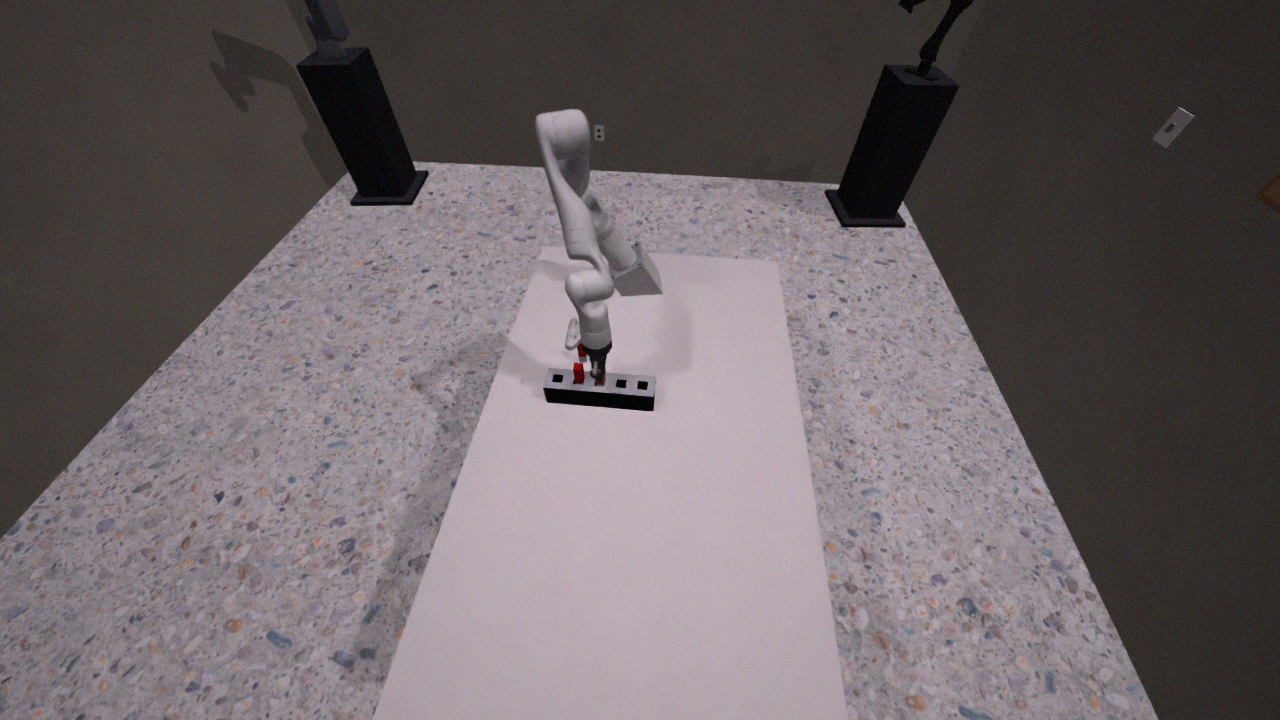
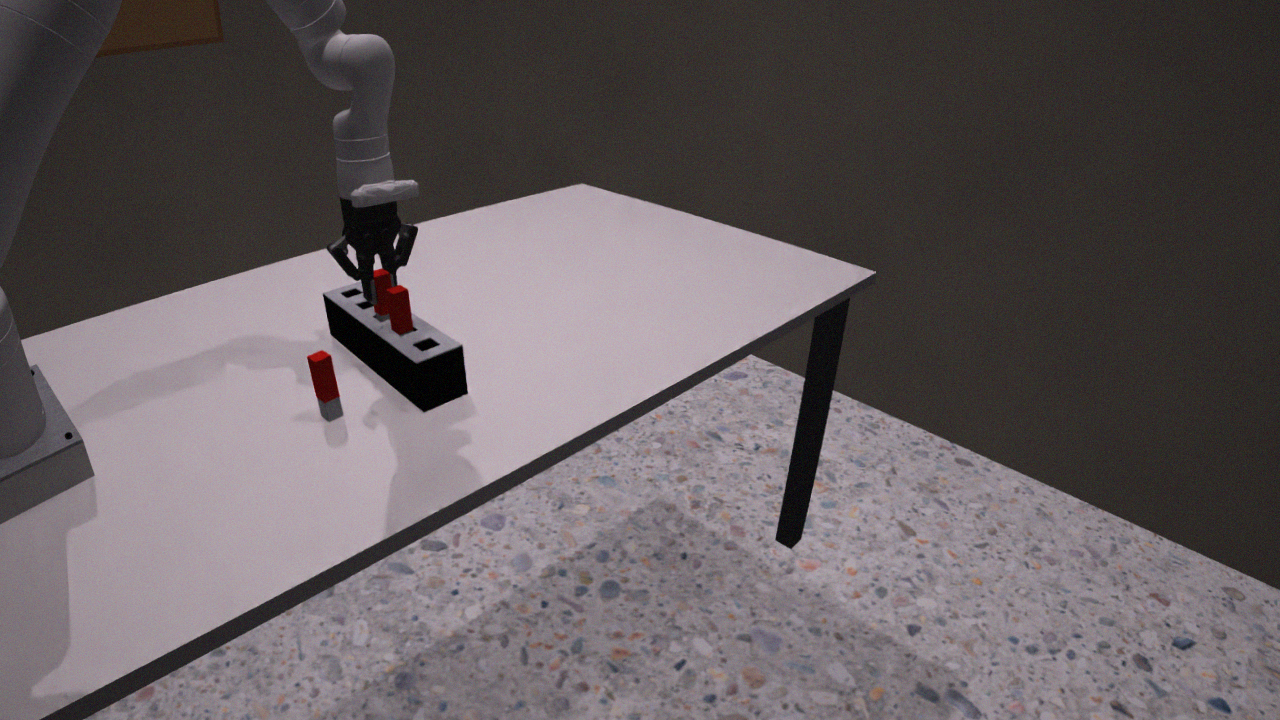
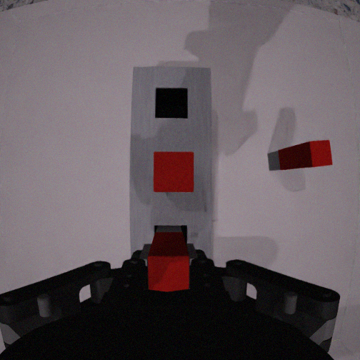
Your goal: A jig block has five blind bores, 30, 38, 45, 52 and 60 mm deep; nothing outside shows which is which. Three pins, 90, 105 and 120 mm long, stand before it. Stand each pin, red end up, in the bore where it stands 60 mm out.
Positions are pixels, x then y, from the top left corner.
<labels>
jig block: image 1 623, 391; image 2 426, 366; image 3 170, 105
</labels>
